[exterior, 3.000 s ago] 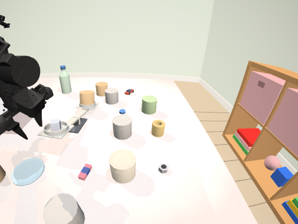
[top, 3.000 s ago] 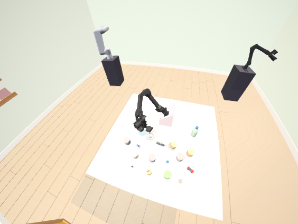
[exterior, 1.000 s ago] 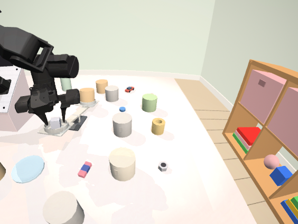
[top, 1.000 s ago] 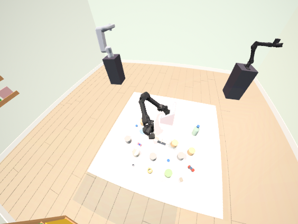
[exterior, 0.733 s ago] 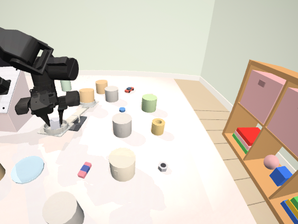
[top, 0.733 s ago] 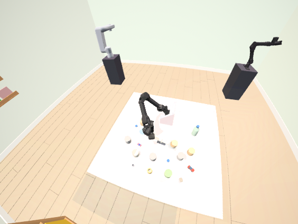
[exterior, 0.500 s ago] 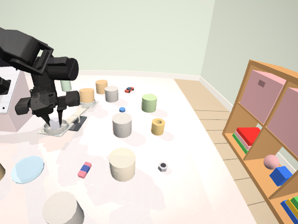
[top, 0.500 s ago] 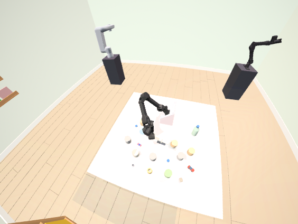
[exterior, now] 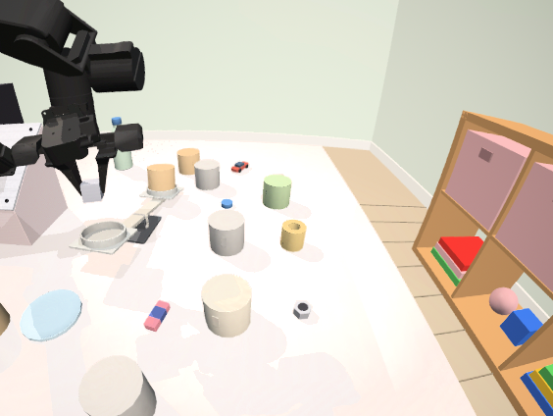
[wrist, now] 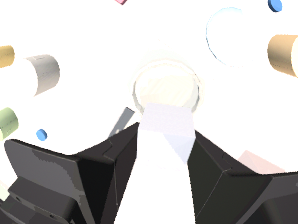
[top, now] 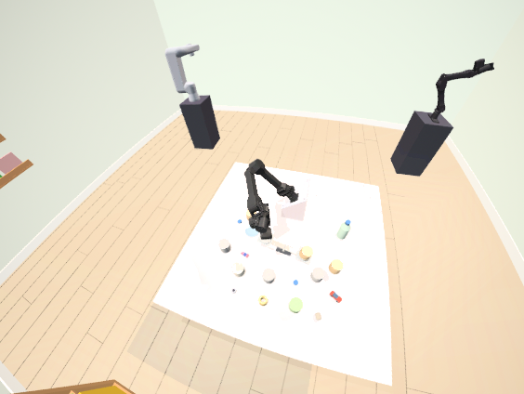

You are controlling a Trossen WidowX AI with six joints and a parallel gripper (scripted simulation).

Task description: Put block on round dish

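Right now the pale blue round dish is 15 cm below my gripper tip, 12 cm to the right of it and 8 cm behind it. The rest, counted from my gripper tip: pale block: 1 cm above; then balance: 12 cm to the left, 12 cm below, 3 cm ahead; then pink-blue eraser: 15 cm below, 12 cm to the right, 11 cm ahead.
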